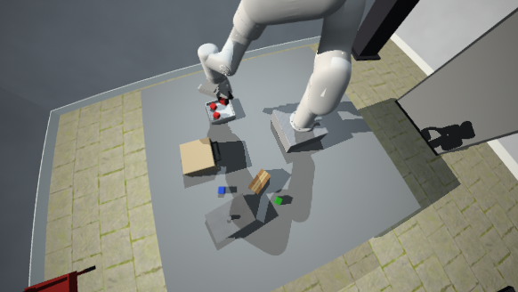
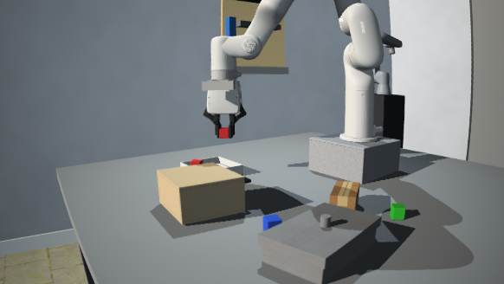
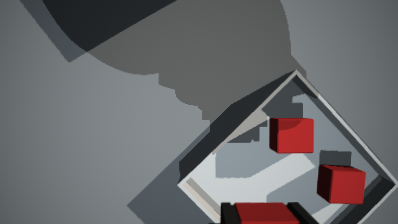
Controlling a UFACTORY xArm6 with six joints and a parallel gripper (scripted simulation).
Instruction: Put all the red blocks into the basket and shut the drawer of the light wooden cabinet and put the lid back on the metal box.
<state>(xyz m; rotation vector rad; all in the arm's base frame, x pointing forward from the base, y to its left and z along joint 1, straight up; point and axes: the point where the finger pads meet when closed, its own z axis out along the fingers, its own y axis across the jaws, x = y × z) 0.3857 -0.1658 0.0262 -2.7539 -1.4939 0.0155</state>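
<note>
My hand is 4 cm short of the white basket, 3 cm to the left of it and 12 cm above it. Round my hand: drawer 14 cm ahead, 26 cm to the left, 9 cm below; then light wooden cabinet 15 cm ahead, 26 cm to the left, 9 cm below; then cardboard box 12 cm behind, 43 cm to the left, 10 cm below.
</note>
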